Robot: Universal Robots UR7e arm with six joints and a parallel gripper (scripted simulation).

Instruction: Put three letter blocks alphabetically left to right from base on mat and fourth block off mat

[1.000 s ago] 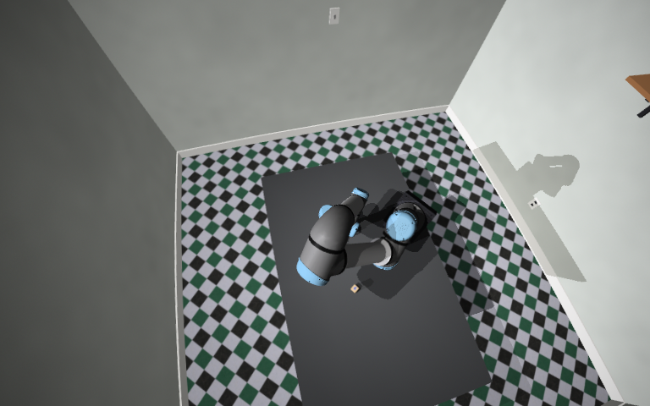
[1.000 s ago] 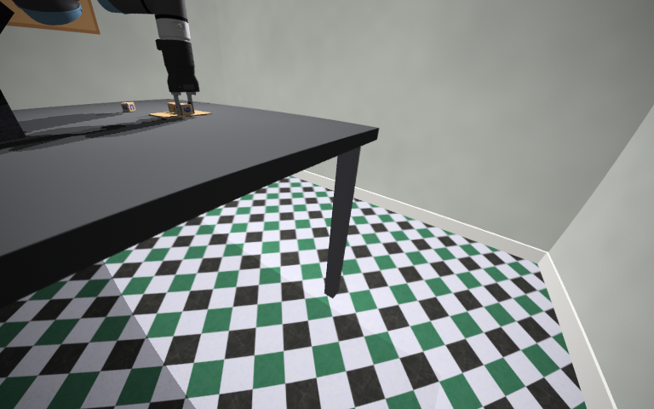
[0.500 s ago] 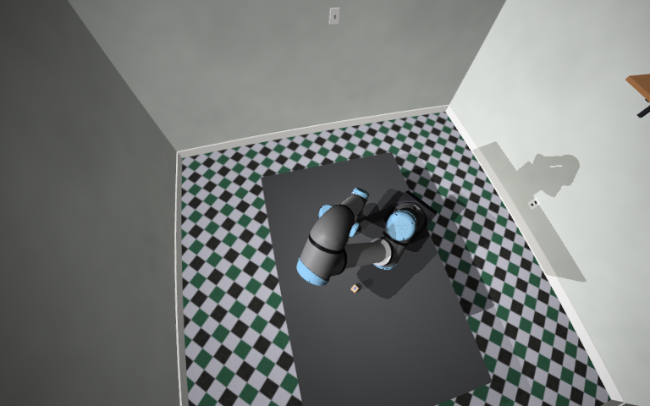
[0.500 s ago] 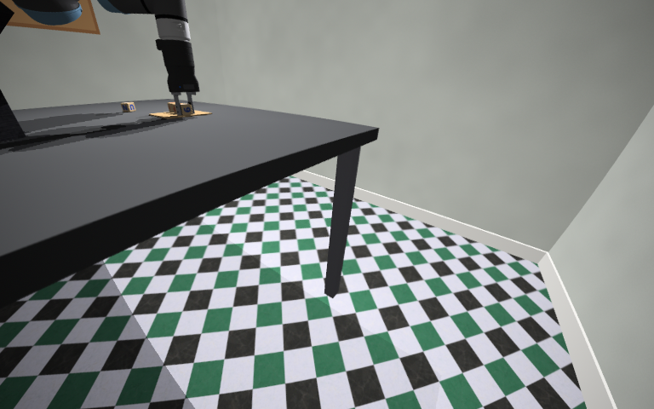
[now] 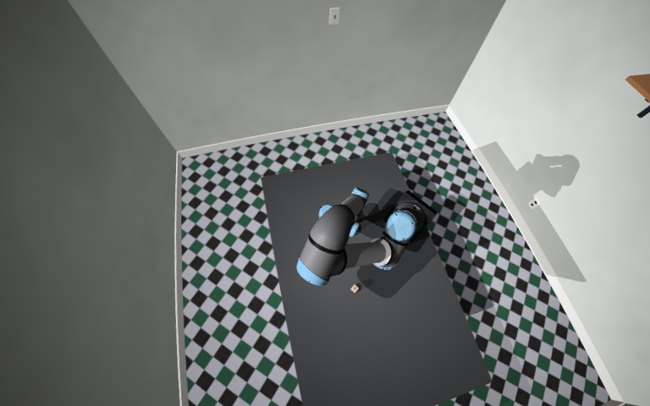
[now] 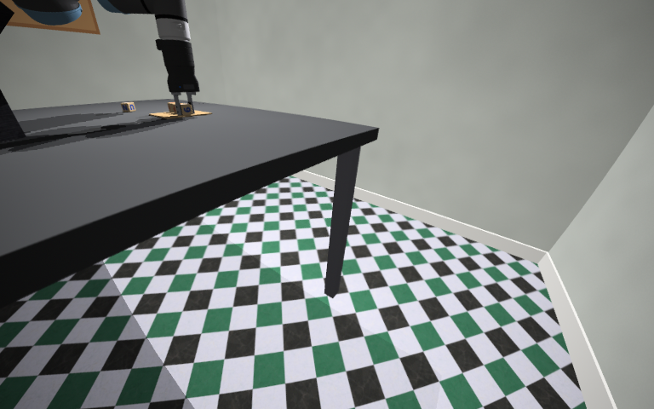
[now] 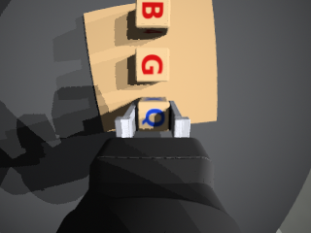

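Now: the G block 1 cm behind my hand and 5 cm to the left of it. Also, from my hand: mat: 1 cm behind, 5 cm to the left, 2 cm below.
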